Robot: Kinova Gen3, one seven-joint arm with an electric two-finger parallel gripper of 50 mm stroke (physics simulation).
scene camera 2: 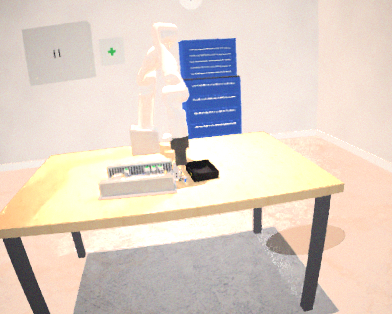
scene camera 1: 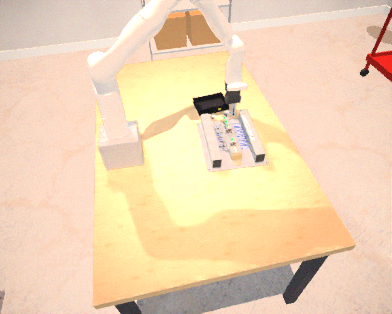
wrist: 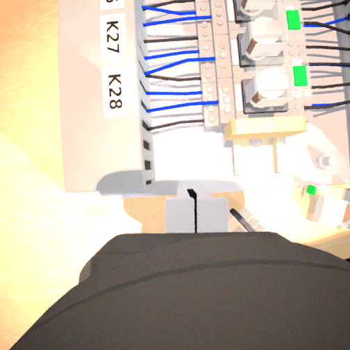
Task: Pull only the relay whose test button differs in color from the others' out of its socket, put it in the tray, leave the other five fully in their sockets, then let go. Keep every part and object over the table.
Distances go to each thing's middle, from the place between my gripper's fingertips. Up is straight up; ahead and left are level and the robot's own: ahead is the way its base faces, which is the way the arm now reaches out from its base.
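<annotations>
End block (wrist: pixel 244 128): my hand 6 cm past it, 3 cm to the left of it. Panel (scene camera 1: pixel 247 161), from my hand: 3 cm below, 15 cm to the right, 9 cm behind.
</annotations>
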